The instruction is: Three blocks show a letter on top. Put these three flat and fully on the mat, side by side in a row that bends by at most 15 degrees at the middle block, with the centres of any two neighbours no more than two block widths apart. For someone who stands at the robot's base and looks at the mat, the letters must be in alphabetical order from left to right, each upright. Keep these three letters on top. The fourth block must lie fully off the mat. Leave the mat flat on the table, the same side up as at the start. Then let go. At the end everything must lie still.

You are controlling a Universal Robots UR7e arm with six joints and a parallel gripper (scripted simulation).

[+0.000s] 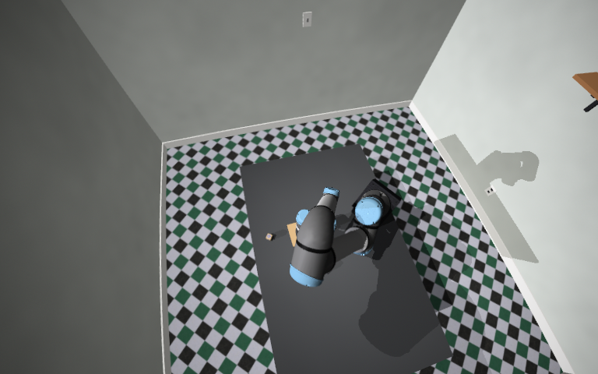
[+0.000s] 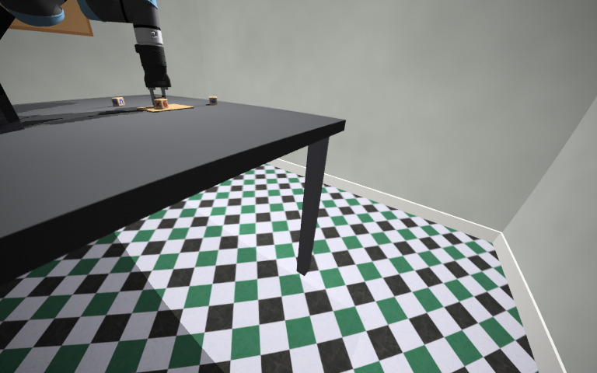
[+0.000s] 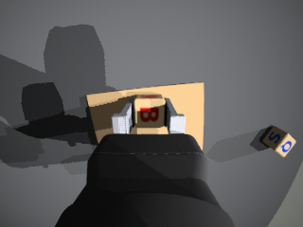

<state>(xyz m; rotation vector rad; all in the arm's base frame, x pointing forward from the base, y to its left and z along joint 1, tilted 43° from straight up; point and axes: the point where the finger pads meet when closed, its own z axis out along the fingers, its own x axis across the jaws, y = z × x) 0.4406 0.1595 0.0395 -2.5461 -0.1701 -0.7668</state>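
Right now the mat is 1 cm ahead of my hand, 5 cm to the right of it and 2 cm below it. From my hand the other things lie so: G block: 8 cm to the right.
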